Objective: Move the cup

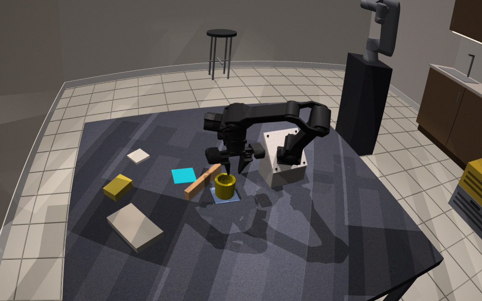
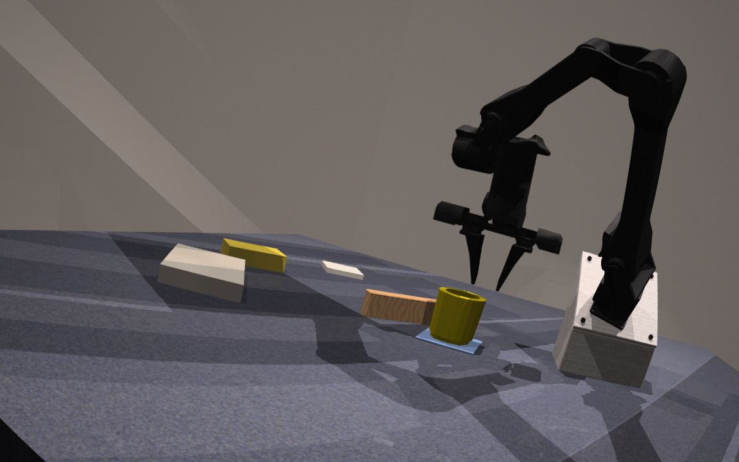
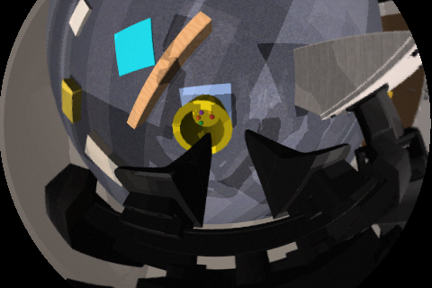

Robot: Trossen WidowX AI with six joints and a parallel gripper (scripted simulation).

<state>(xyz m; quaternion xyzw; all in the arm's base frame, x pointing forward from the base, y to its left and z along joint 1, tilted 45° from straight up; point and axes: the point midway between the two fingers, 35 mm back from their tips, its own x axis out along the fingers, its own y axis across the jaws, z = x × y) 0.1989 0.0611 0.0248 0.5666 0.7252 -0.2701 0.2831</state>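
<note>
The yellow cup lies 20 mm ahead of my gripper tip and 50 mm below it. The rest, counted from my gripper tip: wooden bar 100 mm ahead, 60 mm to the right, 80 mm below; then small pale tile 350 mm ahead, 260 mm to the right, 80 mm below; then light blue pad 30 mm ahead, 100 mm below.
</note>
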